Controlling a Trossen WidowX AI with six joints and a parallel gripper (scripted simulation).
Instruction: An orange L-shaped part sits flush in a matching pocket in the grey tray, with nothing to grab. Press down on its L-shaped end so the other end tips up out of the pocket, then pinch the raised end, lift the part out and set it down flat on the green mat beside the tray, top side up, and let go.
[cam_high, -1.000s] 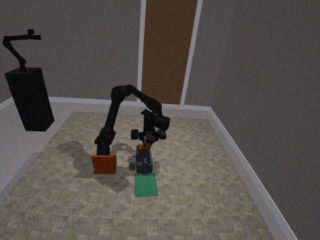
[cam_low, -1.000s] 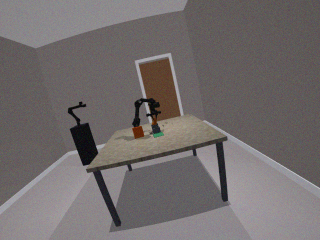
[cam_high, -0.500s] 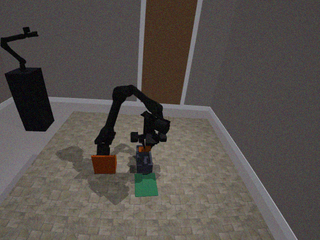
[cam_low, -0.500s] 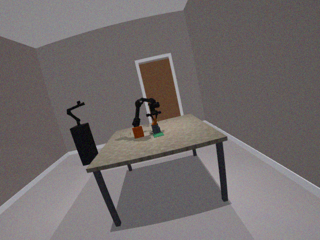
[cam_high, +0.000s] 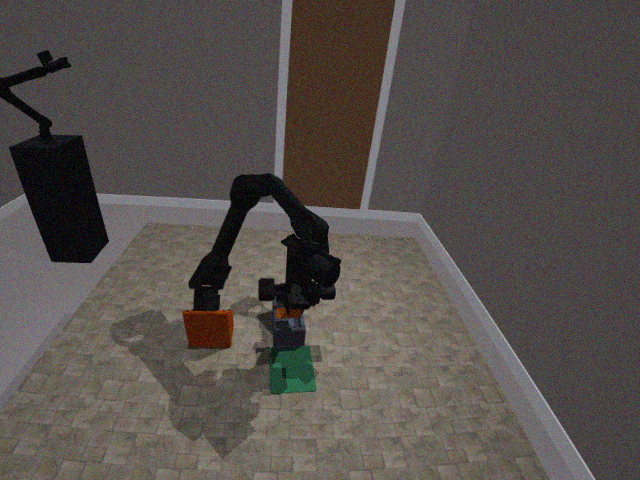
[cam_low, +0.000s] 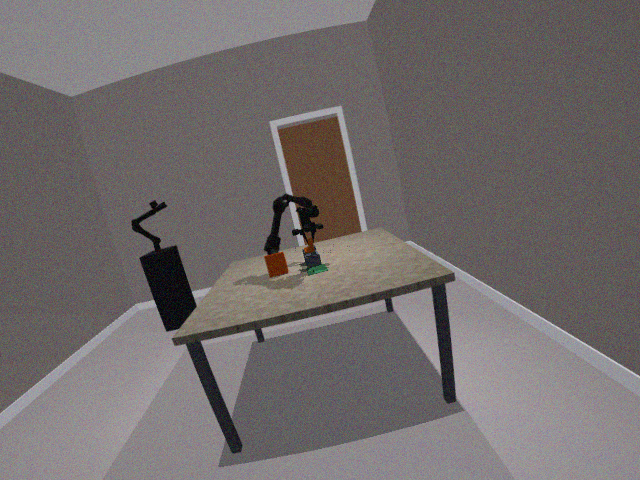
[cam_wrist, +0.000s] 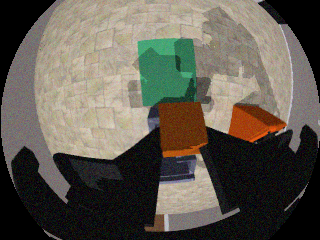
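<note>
Now: the green mat 6 cm to the right of my gripper tip and 17 cm below it. Also, from my gripper tip: orange L-shaped part (2 cm behind, 3 cm to the left, 3 cm below).
</note>
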